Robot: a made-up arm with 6 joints.
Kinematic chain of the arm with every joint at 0, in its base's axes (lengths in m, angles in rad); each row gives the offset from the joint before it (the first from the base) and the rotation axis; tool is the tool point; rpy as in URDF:
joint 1: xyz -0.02 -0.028 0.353 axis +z
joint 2: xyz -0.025 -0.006 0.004 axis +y
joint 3: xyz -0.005 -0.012 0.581 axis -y
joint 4: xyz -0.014 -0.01 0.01 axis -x
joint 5: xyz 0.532 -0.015 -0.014 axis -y
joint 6: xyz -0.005 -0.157 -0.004 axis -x
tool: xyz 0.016 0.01 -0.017 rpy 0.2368 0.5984 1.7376
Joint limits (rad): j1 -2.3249..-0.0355 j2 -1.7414..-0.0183 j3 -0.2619..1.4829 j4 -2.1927..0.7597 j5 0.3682..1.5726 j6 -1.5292..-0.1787
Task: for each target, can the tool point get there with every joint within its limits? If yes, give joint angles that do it. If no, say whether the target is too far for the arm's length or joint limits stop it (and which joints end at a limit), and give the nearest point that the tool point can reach.
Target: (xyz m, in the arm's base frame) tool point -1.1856 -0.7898 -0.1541
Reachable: no: too far | nearest point -1.1491 -0.1631 0.1328 | short by 0.690 m
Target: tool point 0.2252 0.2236 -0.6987
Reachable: no: joint limits stop it (at a limit: joint 1, joint 2, joint 3, joint 4, joint 5, joint 6) | nearest point 0.6283 0.8698 0.0972 | short by 1.102 m
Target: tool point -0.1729 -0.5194 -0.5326
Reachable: no: joint limits stop it (at a limit: joint 2, joint 3, joint 6) | nearest point -0.1525 -0.4538 0.6617 | short by 1.196 m
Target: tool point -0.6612 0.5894 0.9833
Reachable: yes | joints -0.9664 -1.2296 0.8587 0.2592 1.1333 -1.0018
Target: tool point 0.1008 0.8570 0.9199
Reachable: yes | joints -1.8409 -1.3730 0.9763 -0.8845 0.6586 -1.2856
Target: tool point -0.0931 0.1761 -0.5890
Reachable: no: joint limits stop it (at a limit: joint 2, joint 3, joint 4, joint 5, joint 6) | nearest point -0.3934 1.0145 0.0972 | short by 1.124 m
